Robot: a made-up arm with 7 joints.
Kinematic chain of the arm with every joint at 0, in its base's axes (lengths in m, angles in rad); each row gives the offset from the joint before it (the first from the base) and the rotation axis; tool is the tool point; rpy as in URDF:
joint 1: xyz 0 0 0.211 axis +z
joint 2: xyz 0 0 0 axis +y
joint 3: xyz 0 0 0.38 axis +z
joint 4: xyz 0.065 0 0 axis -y
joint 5: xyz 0.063 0 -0.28 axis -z
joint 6: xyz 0 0 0 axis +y
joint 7: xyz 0.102 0 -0.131 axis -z
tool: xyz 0 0 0 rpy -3.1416 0 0
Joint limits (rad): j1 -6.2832..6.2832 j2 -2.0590..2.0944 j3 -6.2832..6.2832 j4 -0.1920..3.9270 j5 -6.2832..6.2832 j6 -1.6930..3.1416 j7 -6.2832..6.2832
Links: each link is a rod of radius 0.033 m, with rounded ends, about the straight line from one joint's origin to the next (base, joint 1, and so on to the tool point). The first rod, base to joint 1, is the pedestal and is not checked.
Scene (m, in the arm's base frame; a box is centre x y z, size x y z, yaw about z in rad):
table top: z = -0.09
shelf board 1: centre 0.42 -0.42 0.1 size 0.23 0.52 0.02 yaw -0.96
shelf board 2: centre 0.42 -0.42 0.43 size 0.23 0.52 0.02 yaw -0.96
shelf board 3: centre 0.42 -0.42 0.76 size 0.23 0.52 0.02 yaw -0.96
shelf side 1: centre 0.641 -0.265 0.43 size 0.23 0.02 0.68 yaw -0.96
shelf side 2: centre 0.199 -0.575 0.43 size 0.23 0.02 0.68 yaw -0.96
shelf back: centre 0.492 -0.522 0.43 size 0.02 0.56 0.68 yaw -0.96
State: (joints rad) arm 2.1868 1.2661 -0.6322 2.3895 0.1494 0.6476 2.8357
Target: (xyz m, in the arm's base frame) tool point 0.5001 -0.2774 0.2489
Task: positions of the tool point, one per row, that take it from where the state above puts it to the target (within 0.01 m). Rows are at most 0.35 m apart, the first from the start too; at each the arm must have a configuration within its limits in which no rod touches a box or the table.
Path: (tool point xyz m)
1: 0.0308 0.7722 0.1575
2: 0.3326 0.6281 0.1598
3: 0.5140 0.3673 0.1859
4: 0.5305 0.0790 0.2207
5: 0.4033 -0.1391 0.2489
6: 0.4579 -0.2049 0.2504
7: 0.5001 -0.2774 0.2489

